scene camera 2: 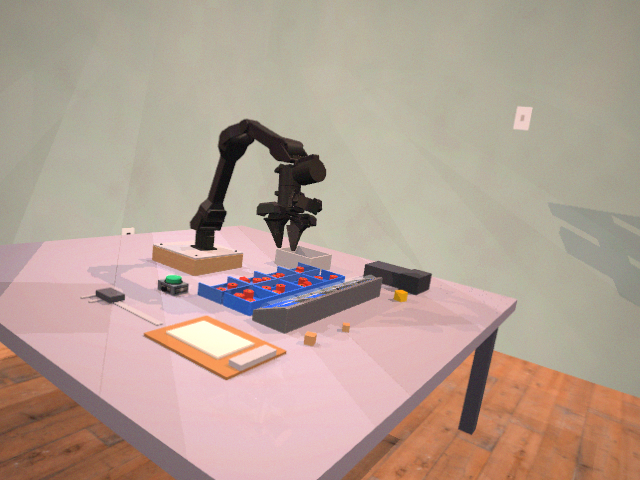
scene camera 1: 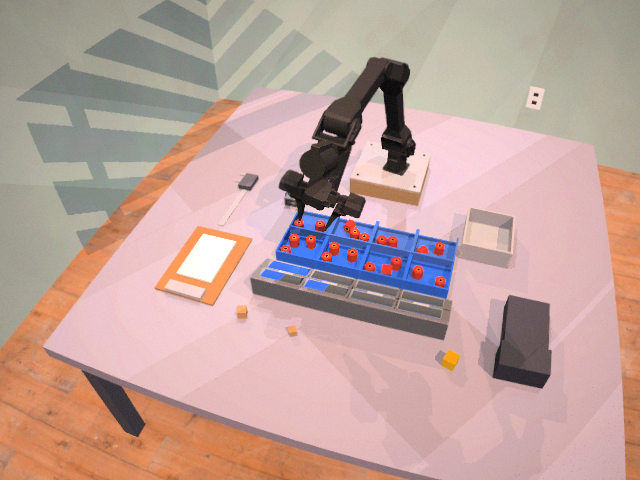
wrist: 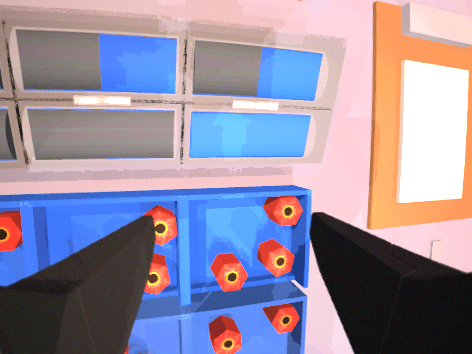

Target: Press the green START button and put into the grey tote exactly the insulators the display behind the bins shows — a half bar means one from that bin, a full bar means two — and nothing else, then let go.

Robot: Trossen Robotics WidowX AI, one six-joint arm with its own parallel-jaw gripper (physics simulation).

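Observation:
My gripper (scene camera 1: 313, 224) (scene camera 2: 287, 248) (wrist: 233, 225) is open and empty, pointing down above the left end of the blue bins (scene camera 1: 429, 286) (scene camera 2: 237, 304) (wrist: 184, 250). Between the fingers in the wrist view, the corner bin by the display holds three red insulators, one of them (wrist: 229, 272) lowest; the bin below shows two, one of them (wrist: 225, 335) at the frame's bottom. The grey display (scene camera 1: 351, 310) (scene camera 2: 325, 307) shows one full blue bar (wrist: 250, 136) and two half bars (wrist: 290, 74) (wrist: 137, 64). The grey tote (scene camera 1: 485, 253) (scene camera 2: 320, 261) is empty. The green button (scene camera 2: 173, 280) is hidden behind the gripper in scene camera 1.
A black block (scene camera 1: 524, 335) (scene camera 2: 397, 277) and a yellow cube (scene camera 1: 450, 360) (scene camera 2: 400, 295) stand right of the display. Two small orange cubes (scene camera 1: 241, 311) (scene camera 1: 292, 330) lie before it. An orange clipboard (scene camera 1: 223, 273) (wrist: 385, 150) and a dark plug (scene camera 1: 248, 181) lie to the left.

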